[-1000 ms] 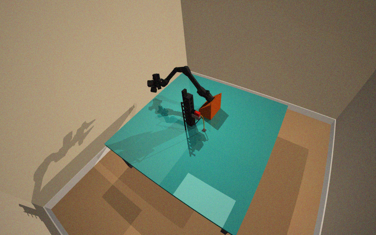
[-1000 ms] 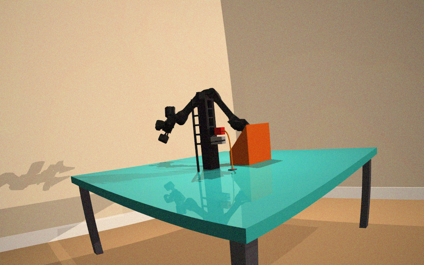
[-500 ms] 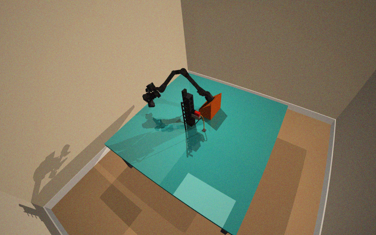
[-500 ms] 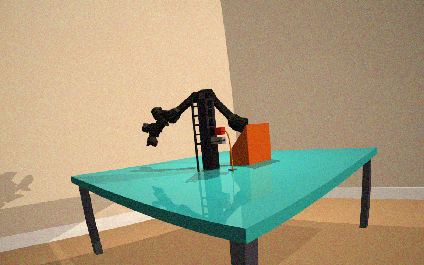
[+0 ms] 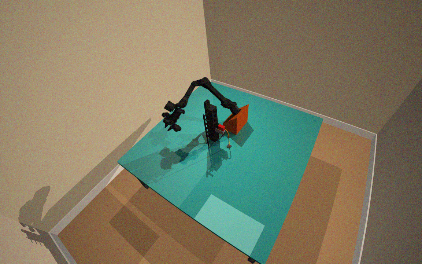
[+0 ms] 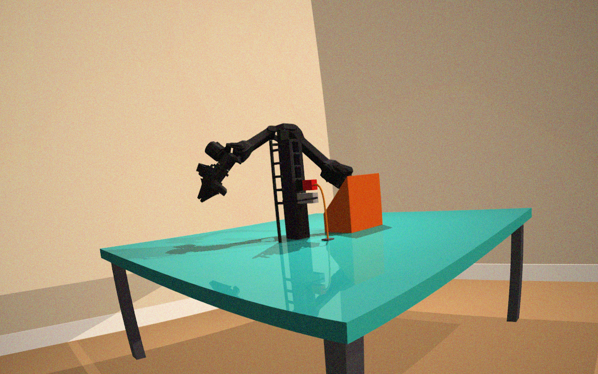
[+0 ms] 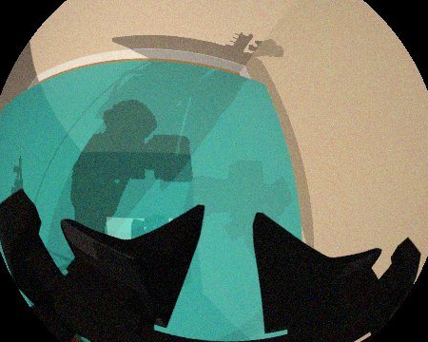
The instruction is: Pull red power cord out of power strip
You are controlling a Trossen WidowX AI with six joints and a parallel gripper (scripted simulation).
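Now: the red plug 210 mm behind my gripper tip, 360 mm to the left of it and 30 mm above it.
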